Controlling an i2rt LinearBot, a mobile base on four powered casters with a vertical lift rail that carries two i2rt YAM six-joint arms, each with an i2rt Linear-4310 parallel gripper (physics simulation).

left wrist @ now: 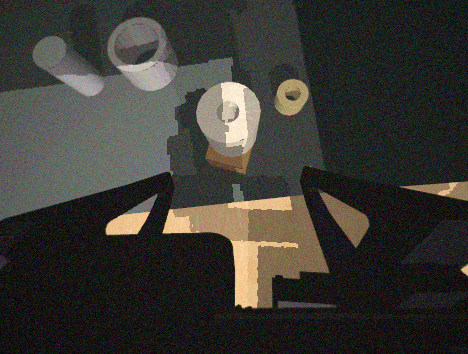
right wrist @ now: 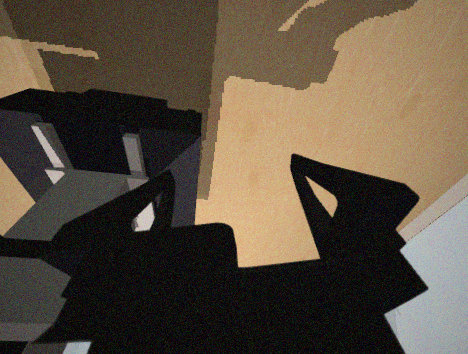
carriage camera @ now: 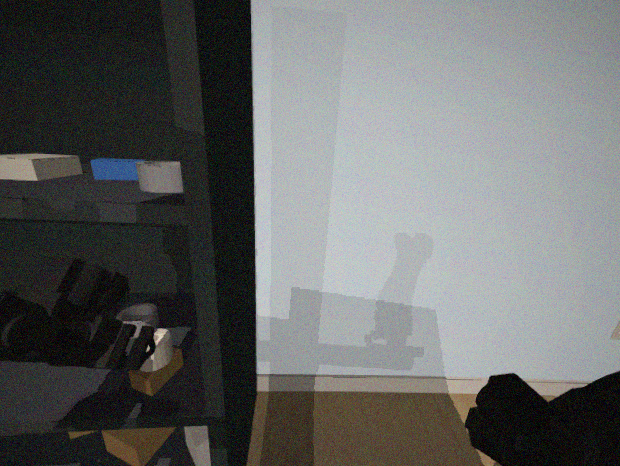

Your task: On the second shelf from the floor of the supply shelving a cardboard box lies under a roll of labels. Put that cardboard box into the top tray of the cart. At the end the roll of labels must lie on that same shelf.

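Places are measured from the left arm's base along level axes (x ahead, y left, z up), in metres.
Pixels of known places: left gripper, between the fingertips: (left wrist: 235, 176) (carriage camera: 128, 348); right gripper, between the fingertips: (right wrist: 231, 168).
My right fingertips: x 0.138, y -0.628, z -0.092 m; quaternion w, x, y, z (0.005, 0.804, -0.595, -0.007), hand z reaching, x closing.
Ahead of a thing's pixels: the offset from my right fingertips to its top centre. "*": to the spot under its first point. Level surfaces: height alone.
The cardboard box @(dx +0.248, dy +0.664, dz +0.003 m) (carriage camera: 156, 376) (left wrist: 226, 159) lies on the shelf @(dz -0.047 m) (carriage camera: 50, 388) (left wrist: 90, 145), near its front edge and right end. The white roll of labels @(* dx +0.233, dy +0.634, dz +0.040 m) (carriage camera: 162, 353) (left wrist: 235, 131) stands upright on it and hides most of its top. My left gripper (carriage camera: 129, 349) (left wrist: 235, 176) is open and empty, reaching in over the shelf; in the left wrist view its fingertips stand apart on the near side of box and roll. My right gripper (right wrist: 231, 168) is open and empty above the floor, away from the shelving. The cart cannot be made out in any view.
A hollow white cylinder @(dx +0.404, dy +0.827, dz +0.001 m) (left wrist: 157, 75), a slim white cylinder @(dx +0.373, dy +0.948, dz +0.023 m) (left wrist: 75, 70) and a small yellow roll @(dx +0.327, dy +0.571, dz -0.022 m) (left wrist: 291, 102) stand around the roll of labels. The shelving's dark side (carriage camera: 230, 250) bounds the shelf. Another cardboard box @(dx +0.405, dy +0.853, dz -0.404 m) (carriage camera: 135, 445) is below. A dark structure (right wrist: 95, 145) stands left of my right gripper.
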